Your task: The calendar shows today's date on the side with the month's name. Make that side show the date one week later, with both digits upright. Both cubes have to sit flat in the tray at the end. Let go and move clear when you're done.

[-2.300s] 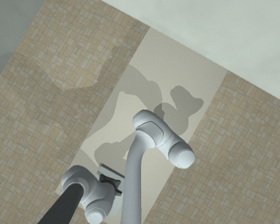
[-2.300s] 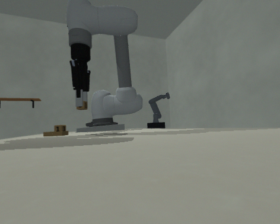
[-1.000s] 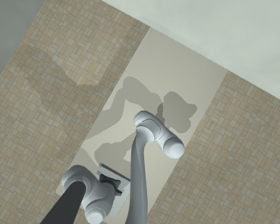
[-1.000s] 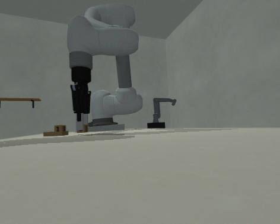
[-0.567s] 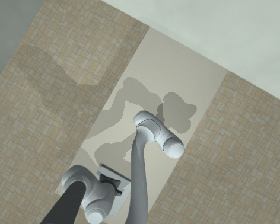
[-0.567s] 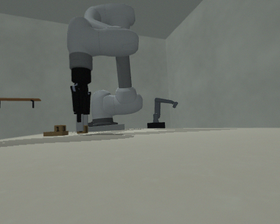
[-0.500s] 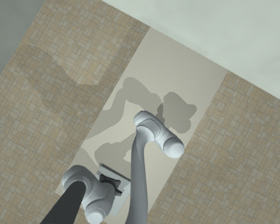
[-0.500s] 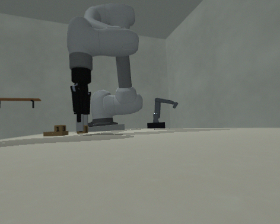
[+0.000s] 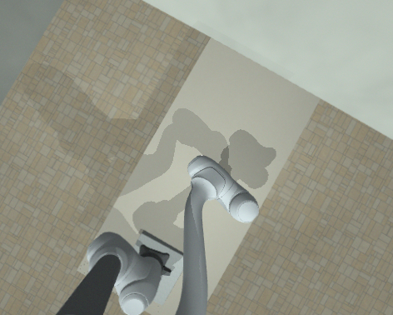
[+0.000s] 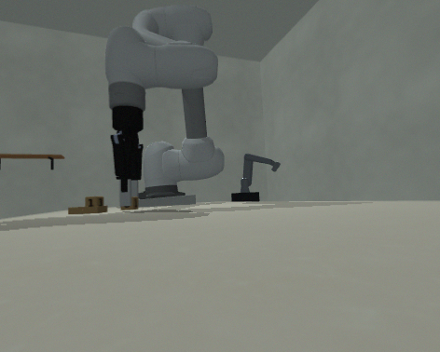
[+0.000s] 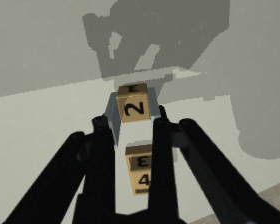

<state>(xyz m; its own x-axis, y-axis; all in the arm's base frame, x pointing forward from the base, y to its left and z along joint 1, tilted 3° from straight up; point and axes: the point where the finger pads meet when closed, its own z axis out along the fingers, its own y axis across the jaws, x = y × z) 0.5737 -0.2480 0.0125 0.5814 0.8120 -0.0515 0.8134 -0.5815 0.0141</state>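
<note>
Right now my hand is 30 mm above the wooden cube. Round my hand: tray 90 mm to the right, 70 mm behind, 40 mm below.
</note>
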